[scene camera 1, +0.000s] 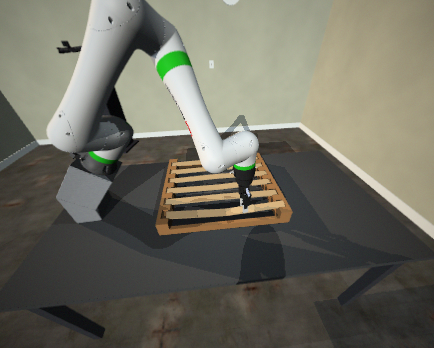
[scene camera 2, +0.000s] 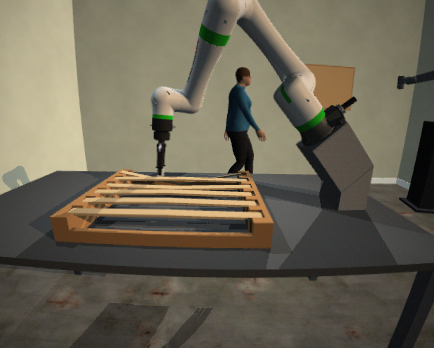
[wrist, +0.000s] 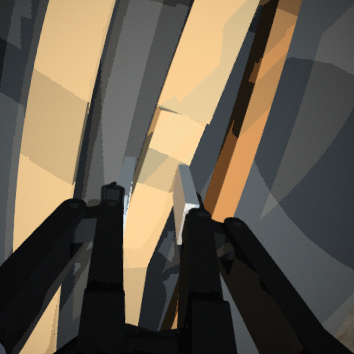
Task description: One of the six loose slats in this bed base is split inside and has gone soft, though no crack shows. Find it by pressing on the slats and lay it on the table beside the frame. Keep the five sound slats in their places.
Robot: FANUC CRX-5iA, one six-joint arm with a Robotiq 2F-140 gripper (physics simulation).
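The bed base frame point(scene camera 1: 200, 229) point(scene camera 2: 165, 240) point(wrist: 245, 160) lies flat on the table. My gripper point(scene camera 1: 245, 209) point(scene camera 2: 160, 173) point(wrist: 153, 176) points down and is shut on the end slat point(scene camera 1: 197, 213) point(scene camera 2: 132, 174) point(wrist: 210, 55), the one nearest scene camera 1. That slat dips between its ends, and the wrist view shows a stepped seam across it just ahead of the fingers. Its ends are at the frame's side rails. The neighbouring slat point(scene camera 1: 200, 198) point(wrist: 62, 60) and several other slats, among them the one nearest scene camera 2 point(scene camera 2: 165, 213), lie across the frame in a row.
The dark table point(scene camera 1: 125, 265) point(scene camera 2: 320, 240) extends around the frame. My arm's grey pedestal point(scene camera 1: 82, 192) point(scene camera 2: 355, 167) stands beyond one side rail. A person in a blue top point(scene camera 2: 240, 112) is behind the table in scene camera 2.
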